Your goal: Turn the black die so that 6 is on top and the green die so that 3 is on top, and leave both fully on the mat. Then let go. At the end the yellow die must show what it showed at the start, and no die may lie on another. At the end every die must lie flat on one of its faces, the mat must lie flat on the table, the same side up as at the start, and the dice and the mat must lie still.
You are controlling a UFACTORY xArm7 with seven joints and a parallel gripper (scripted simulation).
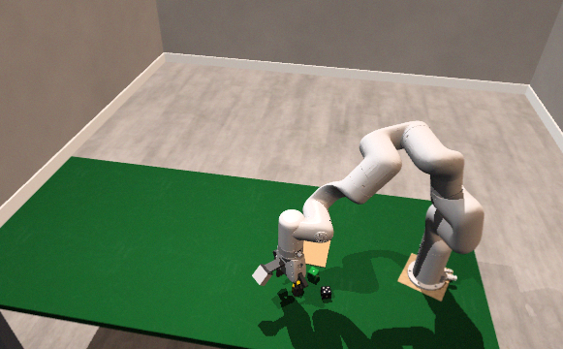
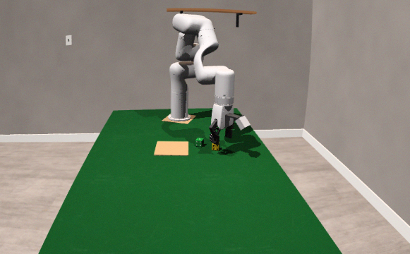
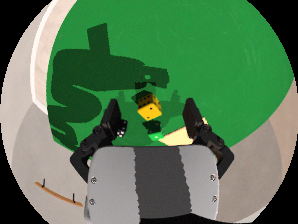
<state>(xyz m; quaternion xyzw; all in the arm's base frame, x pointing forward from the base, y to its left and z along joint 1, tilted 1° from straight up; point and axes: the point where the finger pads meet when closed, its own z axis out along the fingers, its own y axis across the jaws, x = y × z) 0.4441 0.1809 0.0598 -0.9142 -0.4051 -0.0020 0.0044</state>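
The yellow die lies 40 mm below my hand, 30 mm behind it and 20 mm to the right of it. Round my hand: green die: 90 mm to the right, 70 mm behind, 40 mm below; tan mat: 210 mm to the right, 60 mm below, 30 mm behind; black die: 120 mm behind, 40 mm below, 20 mm to the right.
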